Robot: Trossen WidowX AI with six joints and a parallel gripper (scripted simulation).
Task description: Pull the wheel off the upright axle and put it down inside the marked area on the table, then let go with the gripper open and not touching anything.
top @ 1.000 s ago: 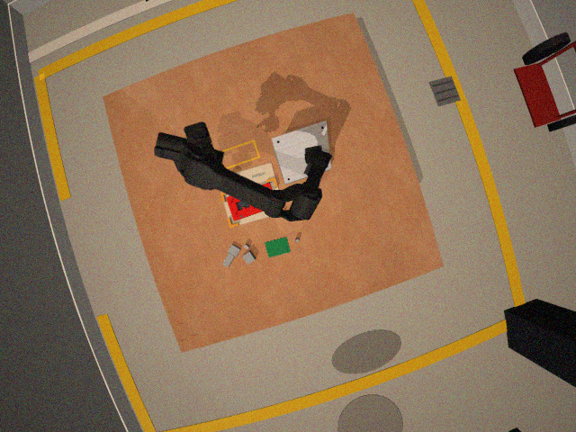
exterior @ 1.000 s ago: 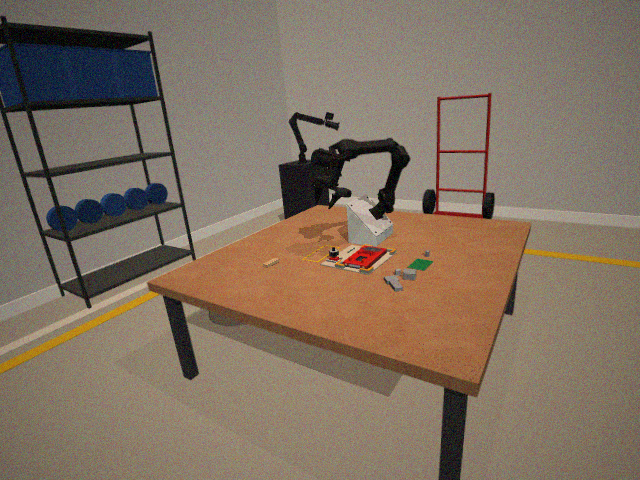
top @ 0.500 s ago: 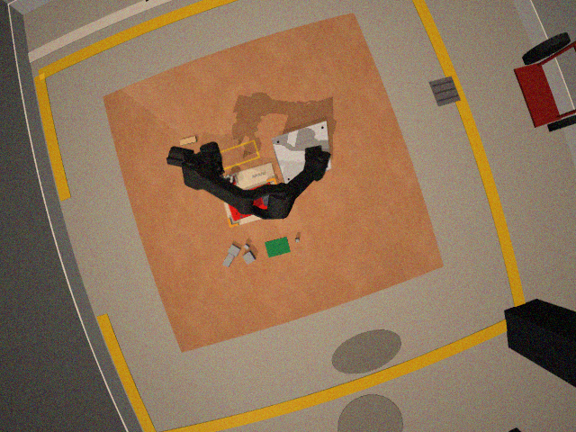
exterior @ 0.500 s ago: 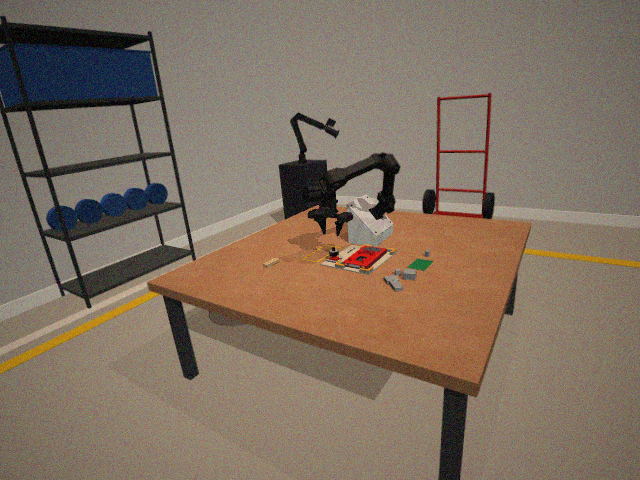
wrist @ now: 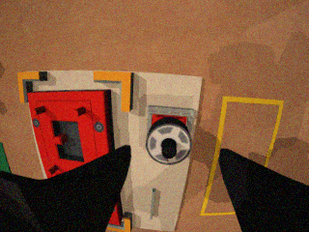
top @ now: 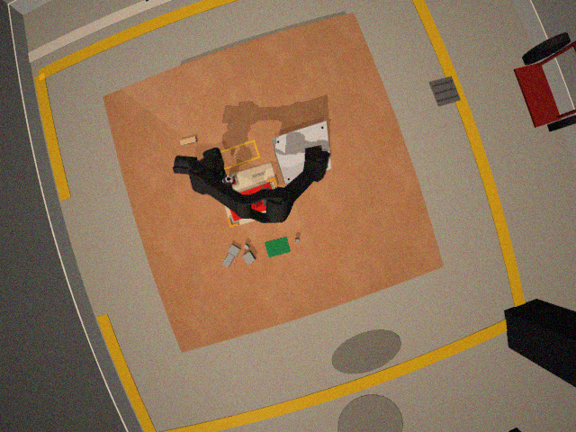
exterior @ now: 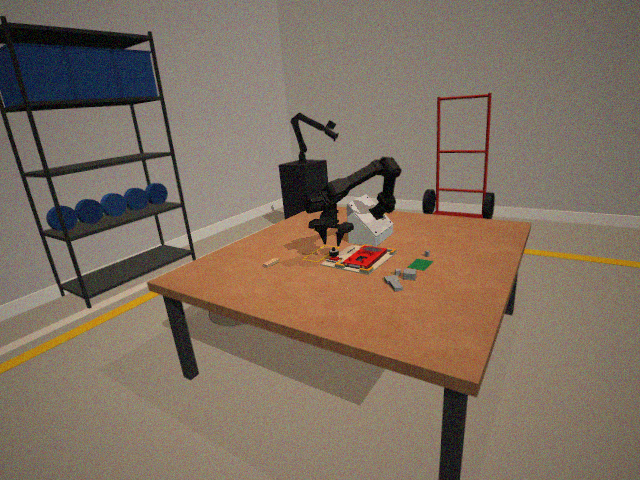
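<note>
Now: the wheel 10 mm behind my gripper tip and 40 mm below it. The rest, counted from my gripper tip: dark upright axle (10 mm behind, 40 mm below); wooden block (150 mm ahead, 220 mm to the right, 70 mm below); green tile (140 mm behind, 330 mm to the left, 70 mm below).
</note>
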